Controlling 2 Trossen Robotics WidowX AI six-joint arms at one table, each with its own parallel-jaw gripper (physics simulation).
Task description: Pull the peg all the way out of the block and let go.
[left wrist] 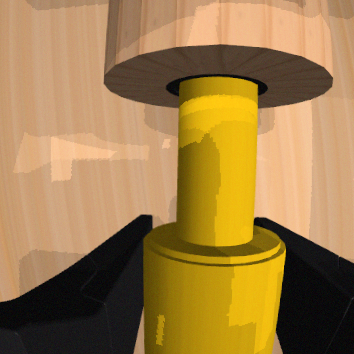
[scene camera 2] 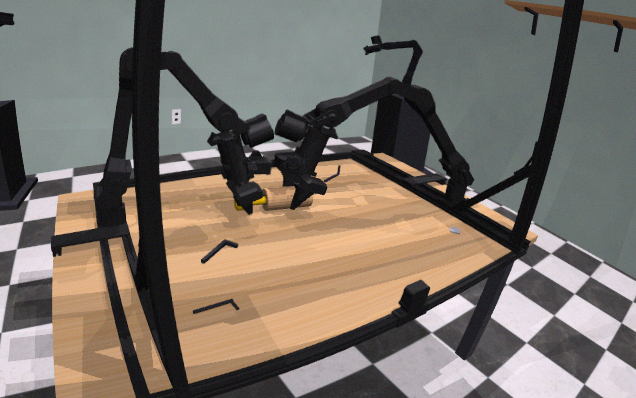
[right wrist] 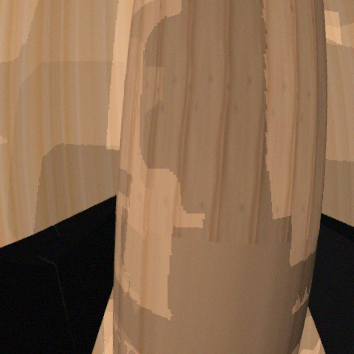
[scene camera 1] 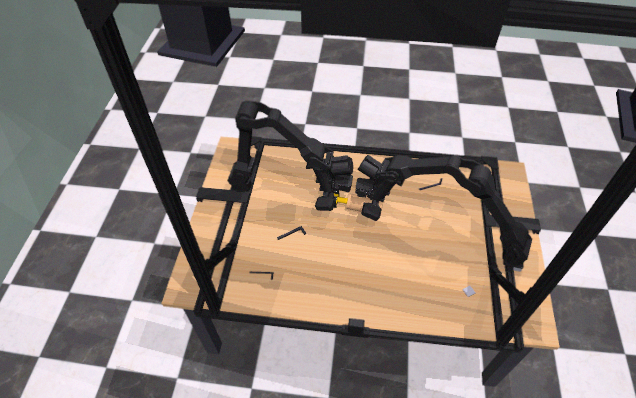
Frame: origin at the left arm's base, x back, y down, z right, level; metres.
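Seen in the pictures: left gripper, fingertip midpoint: [left wrist: 202,227] [scene camera 2: 248,210] [scene camera 1: 336,203]; right gripper, fingertip midpoint: [scene camera 2: 287,204] [right wrist: 207,211]; left arm's base at its link origin: [scene camera 2: 111,223] [scene camera 1: 241,187]; right arm's base at its link origin: [scene camera 2: 454,197] [scene camera 1: 513,258].
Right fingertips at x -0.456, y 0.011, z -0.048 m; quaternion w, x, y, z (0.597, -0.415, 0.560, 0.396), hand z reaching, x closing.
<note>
Pixels of each thing's top centre, then the offset from my right fingertips to it. Level surfaces: height alone.
- yellow peg at its top centre: [left wrist: 231,135] [scene camera 2: 259,193] [scene camera 1: 344,197] dz +0.004, dx +0.076, dy -0.037 m
- block at its top centre: [right wrist: 238,234] [scene camera 2: 287,187] [scene camera 1: 365,199] dz +0.000, dx +0.003, dy -0.047 m
- table at its surface level: dy +0.008 m
- small grey piece at its top centre: [scene camera 2: 455,229] [scene camera 1: 469,290] dz +0.220, dx -0.395, dy +0.006 m
The yellow peg [scene camera 1: 342,200] [scene camera 2: 258,200] [left wrist: 217,175] lies level, its thin shaft entering the dark hole in the end of the block [scene camera 1: 354,202] [scene camera 2: 276,199] [left wrist: 220,30] [right wrist: 220,125], a round wooden cylinder lying on its side. A good length of shaft shows outside the hole. My left gripper [scene camera 1: 332,198] [scene camera 2: 248,199] [left wrist: 202,227] is shut on the peg's thick end. My right gripper [scene camera 1: 369,201] [scene camera 2: 300,194] [right wrist: 207,211] is around the block, its fingers against both sides. The shaft's tip is hidden inside the block.
Black L-shaped pieces lie on the table [scene camera 1: 350,280] [scene camera 2: 350,260]: one [scene camera 1: 291,233] [scene camera 2: 216,251] left of centre, one [scene camera 1: 261,273] [scene camera 2: 215,306] nearer the front, one [scene camera 1: 431,186] [scene camera 2: 334,175] behind the right arm. A small grey piece [scene camera 1: 469,291] [scene camera 2: 454,230] lies front right. Black rails edge the table.
</note>
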